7 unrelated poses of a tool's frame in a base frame.
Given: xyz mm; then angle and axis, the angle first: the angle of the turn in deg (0 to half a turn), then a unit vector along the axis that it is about.
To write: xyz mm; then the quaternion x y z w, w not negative. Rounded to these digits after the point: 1 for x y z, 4 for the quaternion.
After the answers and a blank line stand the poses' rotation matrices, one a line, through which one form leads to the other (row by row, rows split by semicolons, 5 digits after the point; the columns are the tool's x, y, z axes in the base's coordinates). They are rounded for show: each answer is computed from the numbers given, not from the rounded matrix.
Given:
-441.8, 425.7, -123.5, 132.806, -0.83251, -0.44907, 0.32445
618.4, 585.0, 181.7, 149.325, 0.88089, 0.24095, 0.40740
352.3, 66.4, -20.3, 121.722, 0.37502, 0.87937, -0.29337
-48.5, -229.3, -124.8, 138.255, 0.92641, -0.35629, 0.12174
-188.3, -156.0, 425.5, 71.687, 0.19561, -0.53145, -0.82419
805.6, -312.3, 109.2, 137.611, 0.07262, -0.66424, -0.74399
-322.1, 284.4, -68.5, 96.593, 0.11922, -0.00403, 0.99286
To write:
-441.8, 425.7, -123.5, -0.7629, -0.4115, 0.2973, 0.4003
618.4, 585.0, 181.7, 0.8495, 0.2324, 0.3929, 0.2645
352.3, 66.4, -20.3, 0.3276, 0.7681, -0.2562, 0.4869
-48.5, -229.3, -124.8, 0.8656, -0.3329, 0.1138, 0.3563
-188.3, -156.0, 425.5, 0.1145, -0.3112, -0.4826, 0.8106
805.6, -312.3, 109.2, 0.0677, -0.6193, -0.6937, 0.3615
-322.1, 284.4, -68.5, 0.0890, -0.0030, 0.7413, 0.6653

0.48451 0.38986 -0.78311; 0.86593 -0.34082 0.36607; -0.12419 -0.85548 -0.50272
0.58328 0.18696 0.79046; 0.60264 -0.75208 -0.26681; 0.54461 0.63199 -0.55135
-0.31121 0.75272 0.58013; 0.25364 0.65409 -0.71262; -0.91587 -0.07463 -0.39448
0.75246 -0.65740 -0.04029; -0.49529 -0.52446 -0.69256; 0.43415 0.54108 -0.72024
0.34045 0.71116 -0.61510; -0.85375 0.50790 0.11469; 0.39397 0.48609 0.78006
-0.72942 0.41770 -0.54173; -0.58543 0.02850 0.81022; 0.35387 0.90814 0.22375
-0.09897 -0.98683 0.12796; 0.98576 -0.11480 -0.12289; 0.13596 0.11397 0.98414

